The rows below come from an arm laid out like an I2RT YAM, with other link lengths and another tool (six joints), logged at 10 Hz.
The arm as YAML. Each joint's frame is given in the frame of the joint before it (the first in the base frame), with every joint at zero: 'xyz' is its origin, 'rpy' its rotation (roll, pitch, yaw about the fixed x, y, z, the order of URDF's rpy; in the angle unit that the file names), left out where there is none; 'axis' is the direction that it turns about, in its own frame. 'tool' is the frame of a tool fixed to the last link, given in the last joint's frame.
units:
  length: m
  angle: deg
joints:
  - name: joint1
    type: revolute
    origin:
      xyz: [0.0, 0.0, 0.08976]
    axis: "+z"
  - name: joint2
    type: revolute
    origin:
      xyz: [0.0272, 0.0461, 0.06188]
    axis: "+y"
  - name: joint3
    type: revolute
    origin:
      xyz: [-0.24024, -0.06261, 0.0]
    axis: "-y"
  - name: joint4
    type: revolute
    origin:
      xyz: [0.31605, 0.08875, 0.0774]
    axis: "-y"
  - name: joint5
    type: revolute
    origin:
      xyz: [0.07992, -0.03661, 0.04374]
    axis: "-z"
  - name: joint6
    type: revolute
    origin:
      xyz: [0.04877, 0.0, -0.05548]
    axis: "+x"
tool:
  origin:
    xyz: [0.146, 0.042, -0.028]
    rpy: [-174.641, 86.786, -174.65]
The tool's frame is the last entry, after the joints.
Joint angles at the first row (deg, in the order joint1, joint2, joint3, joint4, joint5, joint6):
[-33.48, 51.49, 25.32, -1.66, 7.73, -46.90]
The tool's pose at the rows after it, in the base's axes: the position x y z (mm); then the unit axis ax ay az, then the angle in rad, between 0 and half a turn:
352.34, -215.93, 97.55, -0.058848, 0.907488, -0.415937, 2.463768
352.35, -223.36, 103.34, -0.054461, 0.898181, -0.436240, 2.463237
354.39, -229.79, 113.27, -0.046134, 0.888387, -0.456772, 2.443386
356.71, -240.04, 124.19, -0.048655, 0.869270, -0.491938, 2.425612
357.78, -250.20, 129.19, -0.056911, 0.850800, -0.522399, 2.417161
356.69, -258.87, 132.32, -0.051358, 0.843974, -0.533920, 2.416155
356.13, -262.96, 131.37, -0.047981, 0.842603, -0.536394, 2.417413
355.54, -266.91, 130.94, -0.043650, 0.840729, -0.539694, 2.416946
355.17, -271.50, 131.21, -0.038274, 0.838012, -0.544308, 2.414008
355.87, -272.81, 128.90, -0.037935, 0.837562, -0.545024, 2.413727
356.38, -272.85, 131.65, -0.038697, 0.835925, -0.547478, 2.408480
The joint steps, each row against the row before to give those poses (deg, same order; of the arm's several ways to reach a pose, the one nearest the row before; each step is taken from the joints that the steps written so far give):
[0.08, -0.30, 0.76, 0.27, 1.00, -0.59]
[-0.05, -0.17, -0.38, 2.06, 1.53, -0.83]
[-0.08, -0.63, -0.46, 2.49, 1.03, -0.21]
[-0.20, -0.32, -1.25, 5.04, 1.13, -2.28]
[-0.59, 0.57, -1.47, 5.53, 0.28, -2.81]
[-0.93, 0.82, -0.04, 2.17, 0.05, -0.56]
[-0.51, 0.76, 0.02, 0.98, -0.09, -0.05]
[-0.46, 0.65, -0.05, 1.10, 0.00, 0.03]
[-0.51, 0.75, -0.05, 1.42, 0.00, 0.07]
[-0.10, 0.78, -0.07, 0.95, -0.05, -0.03]
[-0.01, -0.30, -0.01, 0.14, -0.13, -0.11]

